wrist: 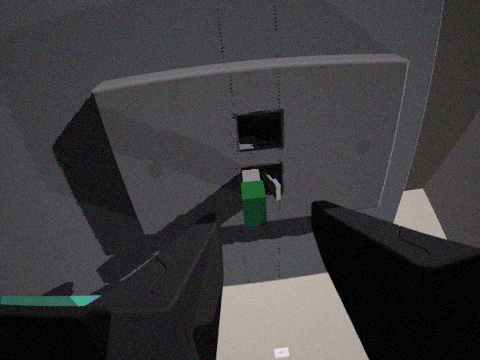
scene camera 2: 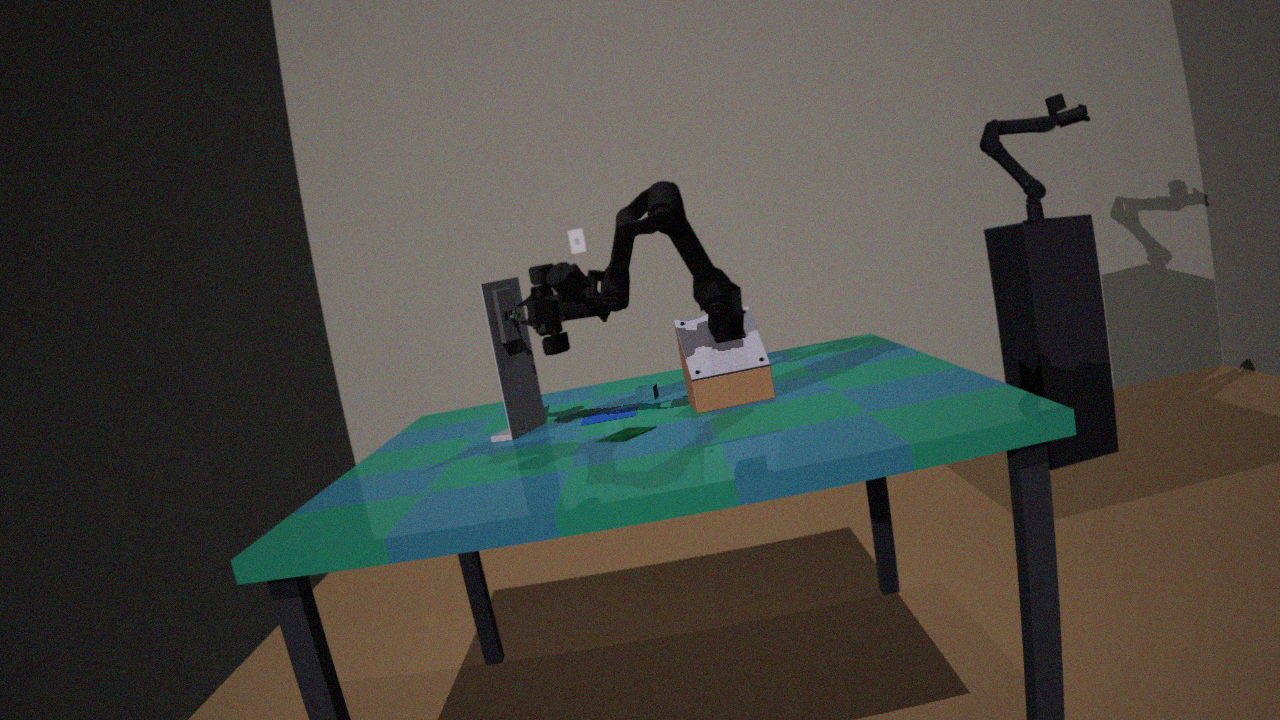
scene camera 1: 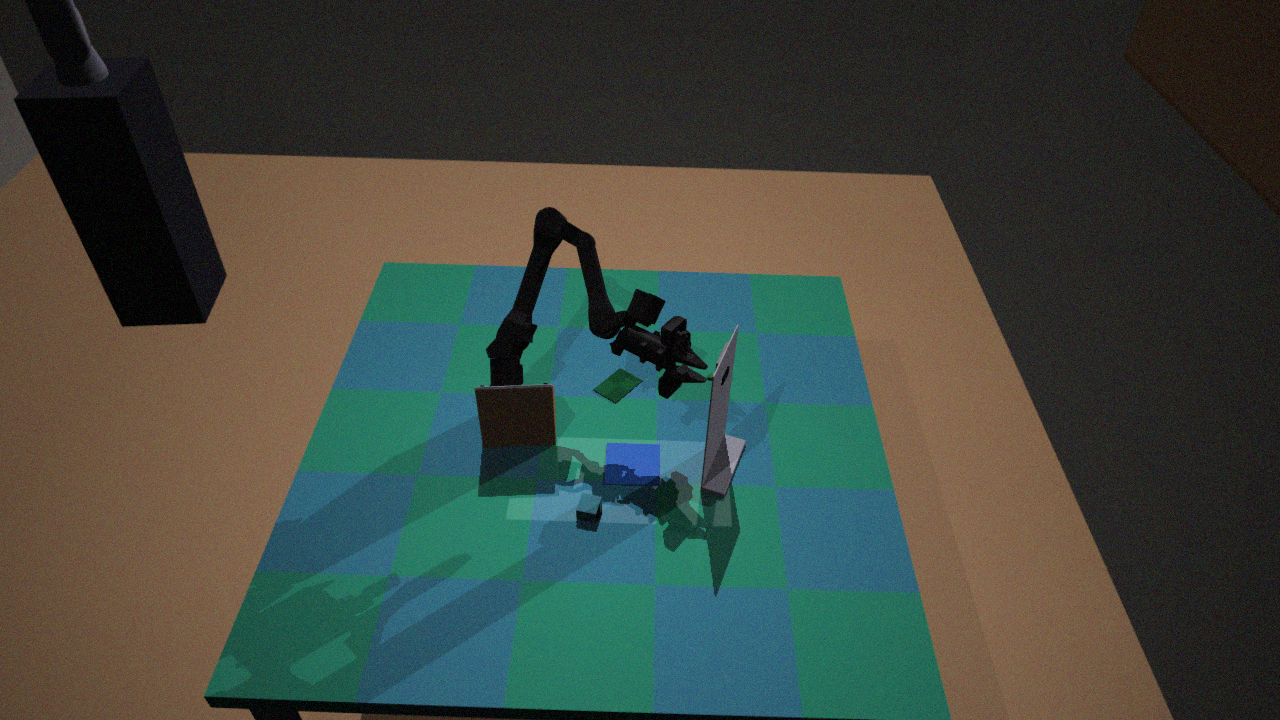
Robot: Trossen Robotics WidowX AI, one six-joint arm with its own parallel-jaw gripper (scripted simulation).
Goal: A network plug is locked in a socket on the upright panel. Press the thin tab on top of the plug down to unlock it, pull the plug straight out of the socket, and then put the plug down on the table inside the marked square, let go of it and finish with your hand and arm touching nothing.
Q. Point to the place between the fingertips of my gripper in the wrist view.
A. At 265, 220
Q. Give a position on a green plug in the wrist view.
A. At 252, 189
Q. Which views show my gripper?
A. The wrist view, scene camera 2 and scene camera 1: all of them.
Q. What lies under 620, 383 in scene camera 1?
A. A dark green patch.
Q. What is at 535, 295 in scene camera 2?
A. My gripper.
